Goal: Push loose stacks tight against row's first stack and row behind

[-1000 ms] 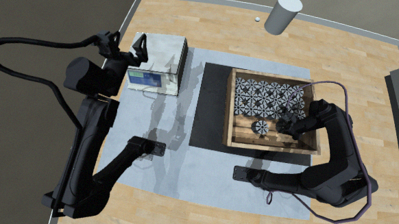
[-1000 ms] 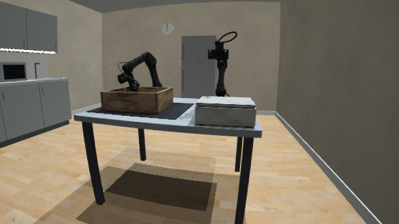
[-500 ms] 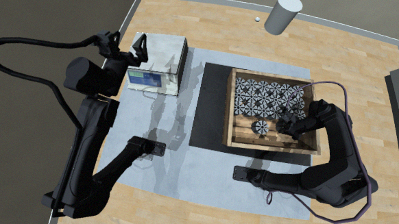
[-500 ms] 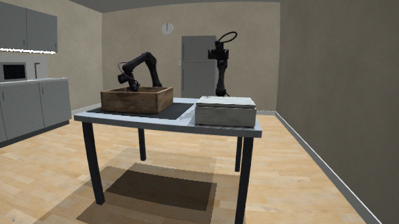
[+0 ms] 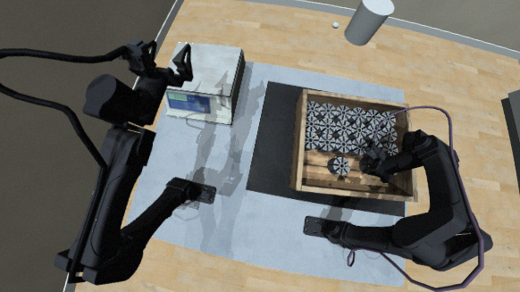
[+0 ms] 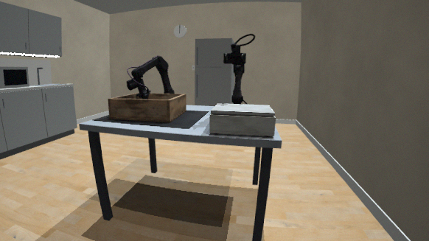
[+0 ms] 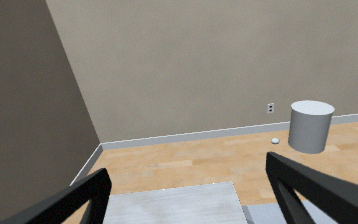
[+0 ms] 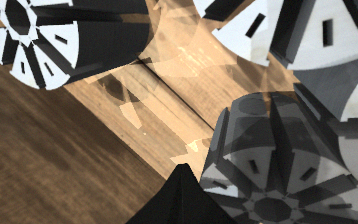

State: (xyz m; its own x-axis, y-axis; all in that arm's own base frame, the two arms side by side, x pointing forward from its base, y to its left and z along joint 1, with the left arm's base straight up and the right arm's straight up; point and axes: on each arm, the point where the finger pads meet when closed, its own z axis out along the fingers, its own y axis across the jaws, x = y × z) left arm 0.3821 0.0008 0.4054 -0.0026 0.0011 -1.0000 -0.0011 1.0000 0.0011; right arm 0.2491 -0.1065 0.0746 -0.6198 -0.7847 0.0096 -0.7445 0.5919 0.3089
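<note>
Now: the wooden crate 9 cm to the left of my right hand, 9 cm ahead of it and 3 cm below it. The rest, counted from my right hand: dark mat: 13 cm to the left, 9 cm ahead, 7 cm below; then white box: 78 cm to the left, 24 cm ahead.
</note>
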